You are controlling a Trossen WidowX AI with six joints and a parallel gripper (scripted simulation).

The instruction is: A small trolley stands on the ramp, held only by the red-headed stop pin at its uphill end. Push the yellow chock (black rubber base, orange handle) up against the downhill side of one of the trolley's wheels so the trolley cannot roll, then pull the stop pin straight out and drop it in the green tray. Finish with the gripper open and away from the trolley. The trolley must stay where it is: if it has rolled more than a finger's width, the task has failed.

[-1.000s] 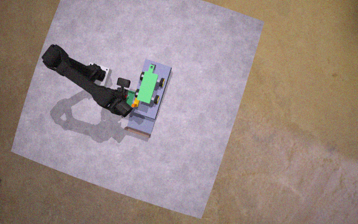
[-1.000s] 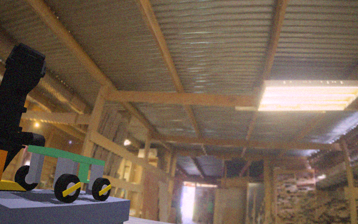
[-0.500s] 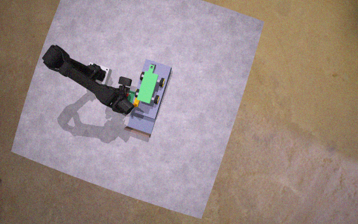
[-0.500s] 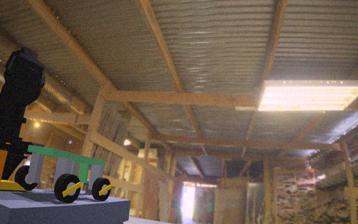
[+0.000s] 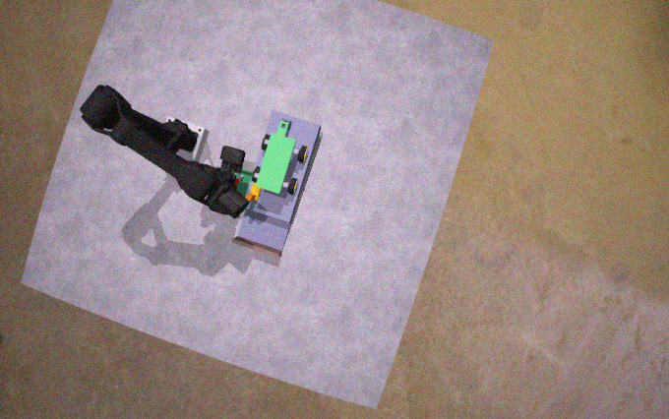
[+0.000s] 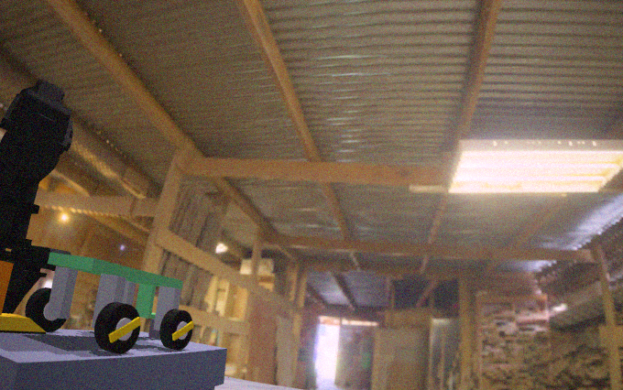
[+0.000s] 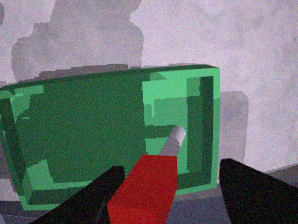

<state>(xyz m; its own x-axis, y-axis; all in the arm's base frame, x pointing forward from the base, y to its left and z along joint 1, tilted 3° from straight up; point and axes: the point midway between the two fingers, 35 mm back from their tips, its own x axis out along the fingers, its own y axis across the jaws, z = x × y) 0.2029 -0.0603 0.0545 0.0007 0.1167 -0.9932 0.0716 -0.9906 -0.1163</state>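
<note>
The green tray is 2 cm to the right of my gripper tip and 6 cm below it. Also, from my gripper tip: trolley (12 cm ahead, 8 cm to the left, 6 cm above); then stop pin (1 cm below); then yellow chock (7 cm ahead, 1 cm to the right, 3 cm above).
</note>
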